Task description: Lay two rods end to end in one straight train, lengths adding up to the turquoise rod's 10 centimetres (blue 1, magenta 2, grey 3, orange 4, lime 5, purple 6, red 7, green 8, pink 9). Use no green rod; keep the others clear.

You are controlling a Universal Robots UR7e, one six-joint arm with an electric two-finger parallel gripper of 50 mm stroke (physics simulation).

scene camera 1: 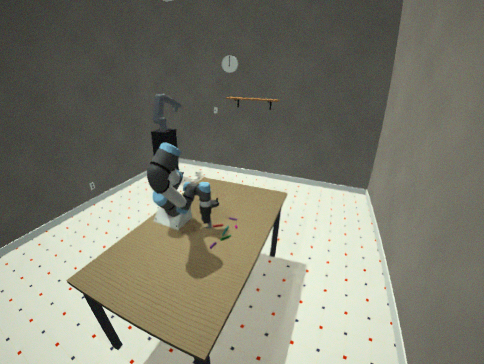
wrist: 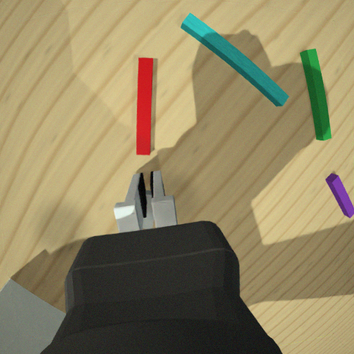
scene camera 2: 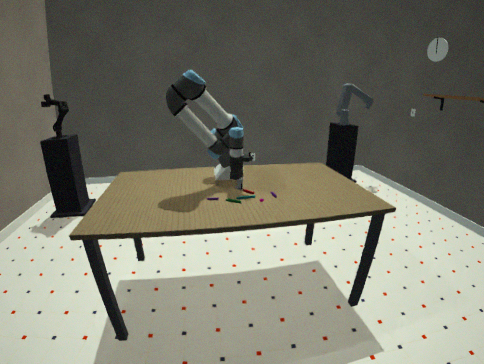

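Seen in the pictures: gripper, fingertip midpoint: [scene camera 1: 209, 227] [scene camera 2: 240, 189]; arm's base at its link origin: [scene camera 1: 175, 206].
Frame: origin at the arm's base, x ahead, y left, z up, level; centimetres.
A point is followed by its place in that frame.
Observation:
My gripper [scene camera 1: 210, 227] {z -9.8, x 28.6, y -1.3 cm} [scene camera 2: 240, 187] {z -9.8, x 28.6, y -1.3 cm} [wrist: 148, 185] is nearly closed and low over the table, just off the near end of the red rod in the wrist view. It is shut on the grey rod, which the fingers mostly hide. The red rod [scene camera 1: 218, 225] {z -9.4, x 33.8, y 2.4 cm} [scene camera 2: 248, 191] {z -9.6, x 33.6, y 2.4 cm} [wrist: 144, 106] lies flat, roughly in line with the fingers. The turquoise rod [scene camera 1: 225, 230] {z -9.6, x 40.5, y -1.2 cm} [scene camera 2: 246, 197] {z -9.8, x 40.9, y -0.8 cm} [wrist: 235, 61] lies slanted to the right of the red one in the wrist view. I cannot tell whether the grey rod touches the table.
A green rod [scene camera 1: 226, 237] {z -9.7, x 44.0, y -8.1 cm} [scene camera 2: 233, 201] {z -9.9, x 44.2, y -8.5 cm} [wrist: 317, 95] and a purple rod [scene camera 1: 213, 245] {z -9.8, x 39.2, y -18.6 cm} [scene camera 2: 212, 199] {z -9.9, x 39.4, y -18.6 cm} [wrist: 340, 195] lie beyond the turquoise rod. Another purple rod [scene camera 1: 233, 218] {z -9.4, x 40.8, y 14.6 cm} [scene camera 2: 273, 194] {z -9.7, x 40.7, y 14.5 cm} and a small magenta rod [scene camera 1: 236, 227] {z -9.9, x 46.4, y 5.2 cm} [scene camera 2: 261, 200] {z -9.8, x 46.5, y 5.7 cm} lie on the other side.

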